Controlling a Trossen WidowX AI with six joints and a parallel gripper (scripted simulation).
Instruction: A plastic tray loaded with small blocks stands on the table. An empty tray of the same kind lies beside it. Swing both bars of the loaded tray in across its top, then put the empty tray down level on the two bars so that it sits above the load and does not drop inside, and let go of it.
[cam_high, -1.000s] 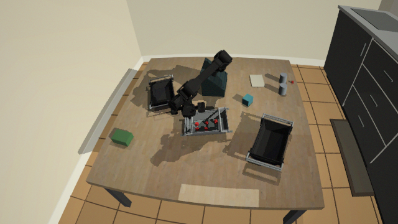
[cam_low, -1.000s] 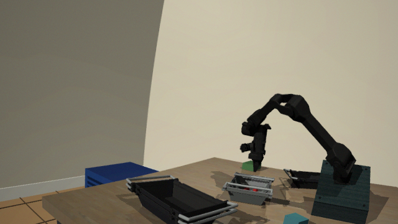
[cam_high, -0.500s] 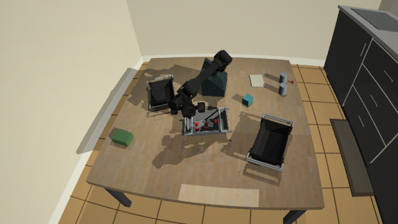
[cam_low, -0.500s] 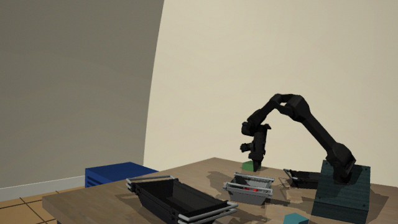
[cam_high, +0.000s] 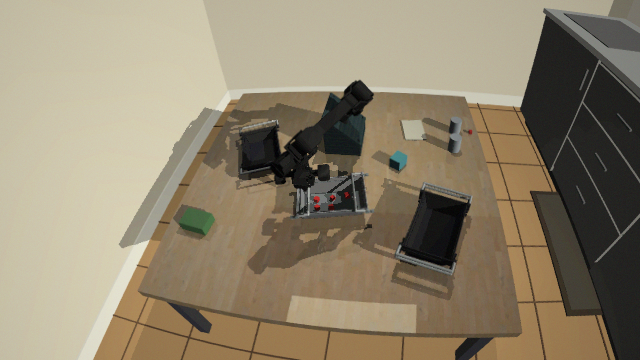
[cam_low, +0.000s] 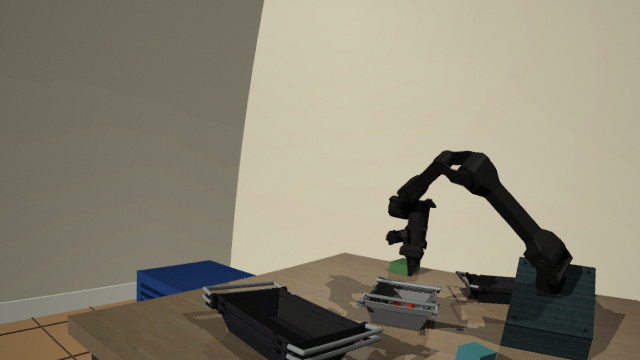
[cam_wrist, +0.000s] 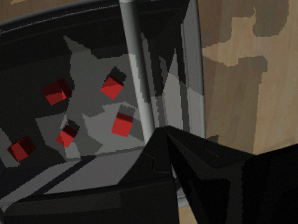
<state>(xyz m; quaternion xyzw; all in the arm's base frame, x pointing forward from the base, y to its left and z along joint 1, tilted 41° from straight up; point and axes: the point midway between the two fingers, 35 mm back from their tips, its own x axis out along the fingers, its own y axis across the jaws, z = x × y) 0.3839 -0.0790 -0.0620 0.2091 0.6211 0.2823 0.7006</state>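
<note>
Now: gripper tip 29 cm past the black tray, 25 cm to the left of it and 4 cm above it. The rest, counted from my gripper tip: green block: 43 cm to the right, 12 cm ahead, 7 cm below; teal cube: 34 cm to the left, 24 cm behind, 6 cm below; beige pad: 48 cm behind, 43 cm to the left, 8 cm below.
</note>
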